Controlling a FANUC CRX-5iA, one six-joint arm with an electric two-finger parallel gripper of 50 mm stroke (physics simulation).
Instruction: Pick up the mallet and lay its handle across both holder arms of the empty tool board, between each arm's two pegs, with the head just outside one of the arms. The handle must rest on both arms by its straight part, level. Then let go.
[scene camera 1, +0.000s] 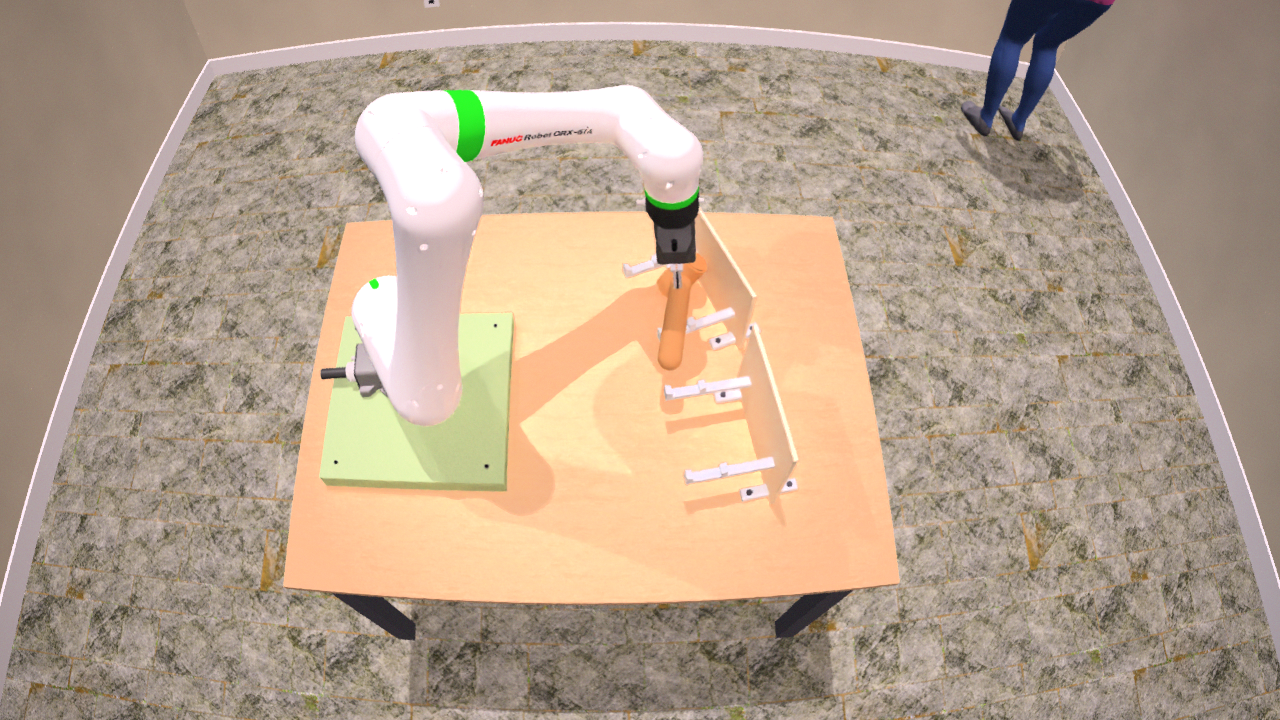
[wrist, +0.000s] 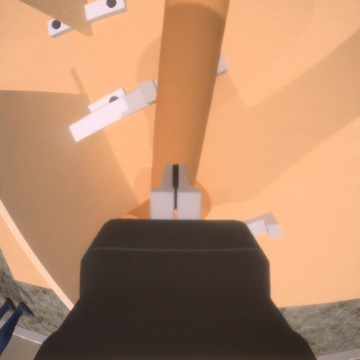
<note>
I see my gripper (wrist: 175, 177), an orange mallet (scene camera 1: 670, 353), a tool board (scene camera 1: 733, 298) and a tool board (scene camera 1: 755, 386).
The orange mallet is seen too in the wrist view (wrist: 190, 47).
</note>
